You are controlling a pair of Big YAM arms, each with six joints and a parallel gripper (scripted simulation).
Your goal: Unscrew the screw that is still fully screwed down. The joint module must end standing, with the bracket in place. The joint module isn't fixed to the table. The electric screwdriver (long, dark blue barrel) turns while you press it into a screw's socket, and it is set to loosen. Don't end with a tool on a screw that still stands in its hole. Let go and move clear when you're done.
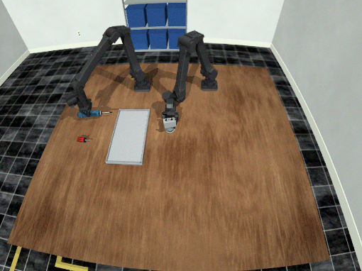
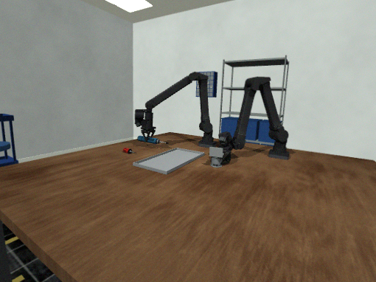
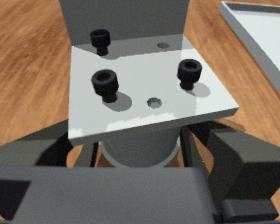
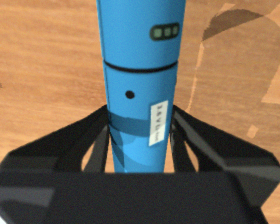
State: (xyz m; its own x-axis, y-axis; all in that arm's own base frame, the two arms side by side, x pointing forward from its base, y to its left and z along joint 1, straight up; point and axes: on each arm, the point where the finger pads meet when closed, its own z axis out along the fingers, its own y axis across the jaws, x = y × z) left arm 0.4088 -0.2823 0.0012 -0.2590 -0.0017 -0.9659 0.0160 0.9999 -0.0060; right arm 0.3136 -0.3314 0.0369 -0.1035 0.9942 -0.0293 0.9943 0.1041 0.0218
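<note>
The grey bracket is 50 mm above my left hand. Also, from my left hand: screw (20 mm behind, 10 mm to the left, 50 mm above); then flat grey tray (50 mm ahead, 260 mm to the right, 20 mm below); then small red-handled tool (90 mm ahead, 560 mm to the right, 10 mm below).
</note>
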